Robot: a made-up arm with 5 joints.
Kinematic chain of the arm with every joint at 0, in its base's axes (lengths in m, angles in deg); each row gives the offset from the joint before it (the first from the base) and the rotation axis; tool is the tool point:
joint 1: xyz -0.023 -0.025 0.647 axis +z
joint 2: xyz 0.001 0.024 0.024 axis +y
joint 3: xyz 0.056 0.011 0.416 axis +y
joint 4: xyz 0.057 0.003 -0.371 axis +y
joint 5: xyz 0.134 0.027 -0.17 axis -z
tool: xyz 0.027 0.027 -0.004
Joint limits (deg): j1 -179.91..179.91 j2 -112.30..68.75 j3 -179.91..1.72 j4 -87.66..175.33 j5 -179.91..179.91
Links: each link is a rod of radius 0.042 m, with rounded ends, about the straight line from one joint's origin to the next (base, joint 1, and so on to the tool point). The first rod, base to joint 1, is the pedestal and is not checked.
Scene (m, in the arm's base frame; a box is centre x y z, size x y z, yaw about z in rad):
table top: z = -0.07
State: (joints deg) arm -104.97 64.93 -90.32 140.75 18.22
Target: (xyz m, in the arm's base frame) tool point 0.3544 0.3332 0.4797
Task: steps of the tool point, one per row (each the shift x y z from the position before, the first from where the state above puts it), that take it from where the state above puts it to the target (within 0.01 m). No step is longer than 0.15 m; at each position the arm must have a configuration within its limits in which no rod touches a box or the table.
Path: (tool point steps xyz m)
1: 0.0947 -0.0066 0.0044
2: 0.0966 0.0170 0.0051
3: 0.0928 0.0407 0.0056
4: 0.0828 0.0637 0.0063
5: 0.0672 0.0842 0.0068
6: 0.0463 0.1007 0.0074
7: 0.0213 0.1120 0.0080
8: -0.0063 0.1169 0.0087
9: -0.0352 0.1150 0.0092
10: -0.0633 0.1057 0.0097

